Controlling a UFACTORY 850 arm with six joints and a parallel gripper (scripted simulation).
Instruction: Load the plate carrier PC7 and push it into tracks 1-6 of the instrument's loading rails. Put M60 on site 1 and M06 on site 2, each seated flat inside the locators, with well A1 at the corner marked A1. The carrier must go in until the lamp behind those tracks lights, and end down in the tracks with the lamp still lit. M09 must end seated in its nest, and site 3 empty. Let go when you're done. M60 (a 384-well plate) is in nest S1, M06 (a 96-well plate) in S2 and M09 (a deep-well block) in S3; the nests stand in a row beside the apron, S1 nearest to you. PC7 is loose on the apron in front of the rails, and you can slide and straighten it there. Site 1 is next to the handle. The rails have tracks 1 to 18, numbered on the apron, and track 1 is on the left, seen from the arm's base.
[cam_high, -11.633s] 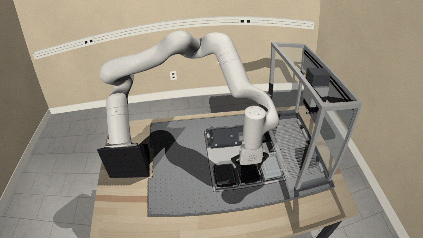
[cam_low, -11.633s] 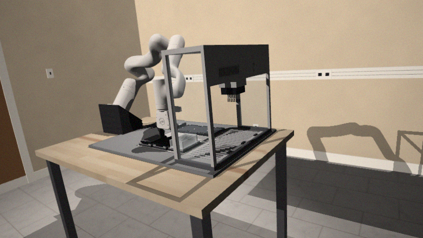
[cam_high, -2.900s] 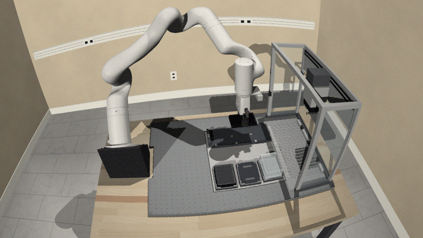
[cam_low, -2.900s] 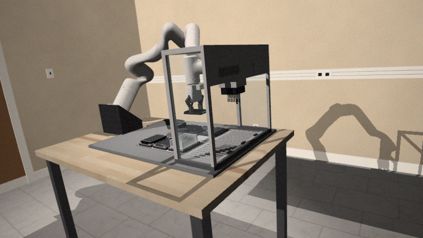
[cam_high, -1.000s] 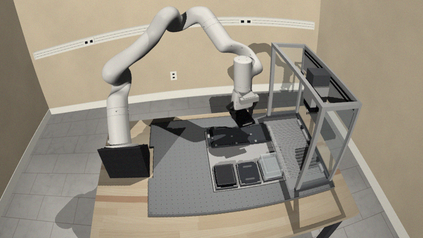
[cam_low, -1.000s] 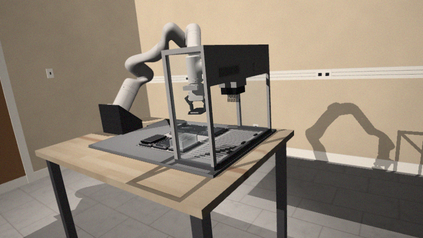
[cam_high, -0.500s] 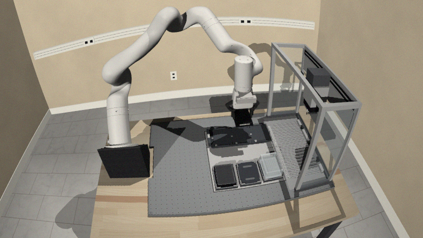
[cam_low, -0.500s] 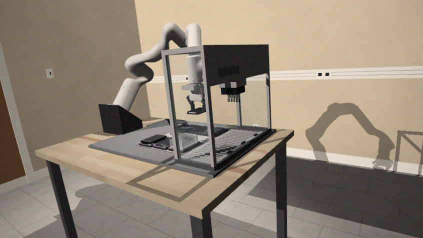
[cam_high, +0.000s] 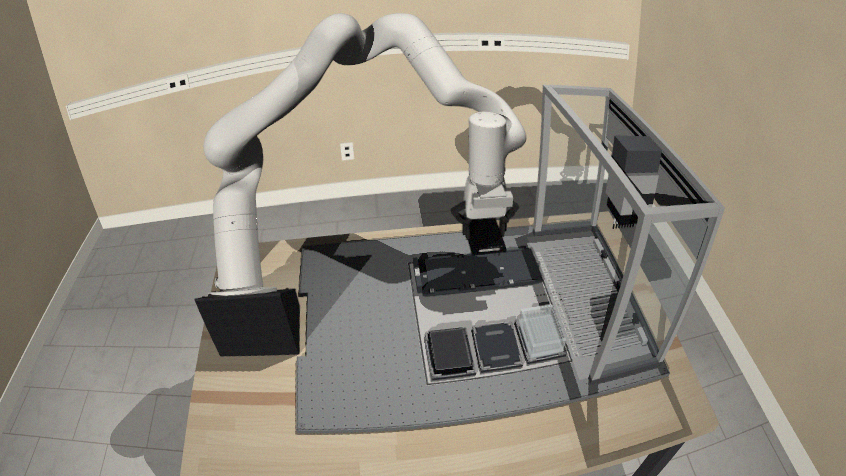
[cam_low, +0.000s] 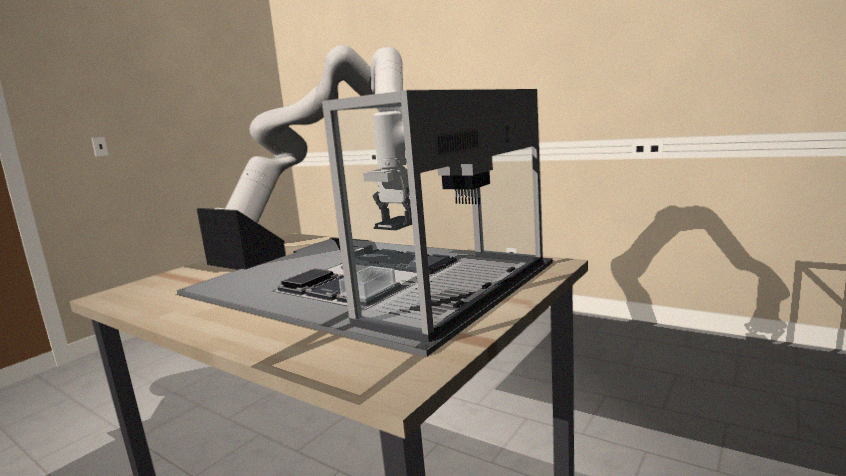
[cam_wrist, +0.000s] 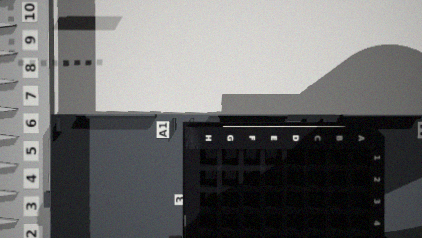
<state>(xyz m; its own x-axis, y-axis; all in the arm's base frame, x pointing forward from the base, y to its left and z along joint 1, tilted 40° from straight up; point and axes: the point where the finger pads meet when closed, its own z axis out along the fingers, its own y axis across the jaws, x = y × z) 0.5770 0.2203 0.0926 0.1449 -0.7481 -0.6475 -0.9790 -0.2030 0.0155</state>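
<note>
Right now the plate carrier PC7 is 10 mm behind my hand and 120 mm below it. From my hand the other things lie so: nest S1: 80 mm behind, 280 mm to the right, 130 mm below; clear deep-well block M09: 130 mm ahead, 240 mm to the right, 100 mm below; nest S2: 30 mm ahead, 260 mm to the right, 130 mm below.
</note>
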